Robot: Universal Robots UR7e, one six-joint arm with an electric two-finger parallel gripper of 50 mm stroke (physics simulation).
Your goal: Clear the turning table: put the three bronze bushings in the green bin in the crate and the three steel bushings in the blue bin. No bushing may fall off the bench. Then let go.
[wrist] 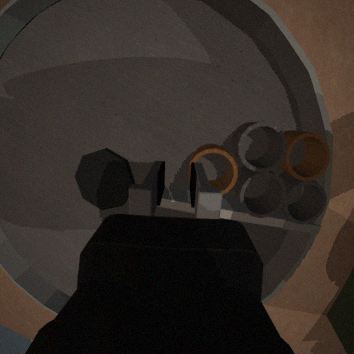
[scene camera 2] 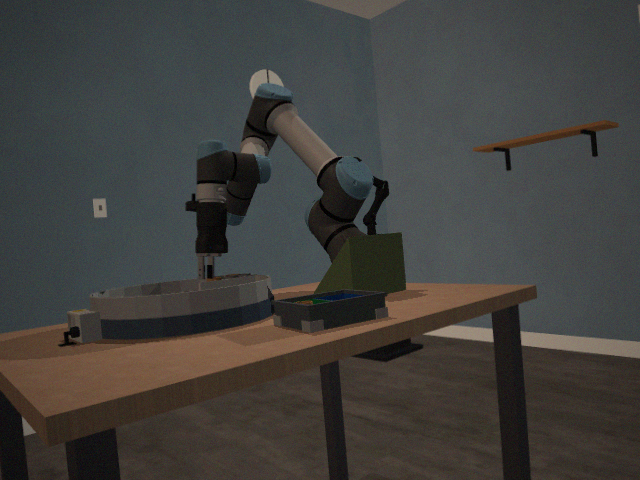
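Seen in the pictures: gripper, between the fingertips: [wrist: 177, 174] [scene camera 2: 206, 278]; arm's base, origin of its link: [scene camera 2: 359, 262].
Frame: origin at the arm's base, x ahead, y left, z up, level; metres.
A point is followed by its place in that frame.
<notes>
My gripper [scene camera 2: 205, 274] @[x 0.401, y -0.164, z 0.001 m] [wrist: 177, 174] @[x 0.401, y -0.164, z 0.001 m] is partly open with nothing between its fingers, low over the walled turning table [scene camera 2: 180, 305] @[x 0.582, y 0.042, z -0.030 m] [wrist: 100, 105] @[x 0.486, y -0.213, z -0.037 m]. In the wrist view, a bronze bushing [wrist: 235, 172] @[x 0.356, y -0.172, z 0.001 m] stands just right of the right finger, which overlaps its left edge. Further right are a steel bushing [wrist: 243, 146], a second steel bushing [wrist: 278, 193] @[x 0.315, y -0.157, z -0.008 m], a third steel bushing [wrist: 320, 200] @[x 0.277, y -0.158, z -0.003 m] and a bronze bushing [wrist: 320, 161] @[x 0.285, y -0.190, z -0.006 m] near the wall. In the scene view, the crate [scene camera 2: 338, 313] @[x 0.387, y 0.292, z -0.065 m] has a green bin [scene camera 2: 324, 300] @[x 0.350, y 0.217, z -0.048 m] holding something bronze [scene camera 2: 306, 302] @[x 0.378, y 0.192, z -0.049 m], and a blue bin [scene camera 2: 345, 296] @[x 0.256, y 0.185, z -0.055 m] whose floor is hidden.
A dark octagonal knob [wrist: 104, 178] @[x 0.475, y -0.142, z -0.029 m] stands left of the fingers. A thin pale strip [wrist: 270, 220] @[x 0.317, y -0.134, z -0.005 m] crosses the turning table below the bushings. A green wedge-shaped block [scene camera 2: 378, 263] @[x 0.012, y 0.080, z -0.003 m] stands behind the crate. A small white box [scene camera 2: 87, 326] @[x 0.720, y -0.100, z -0.058 m] sits beside the table's wall.
</notes>
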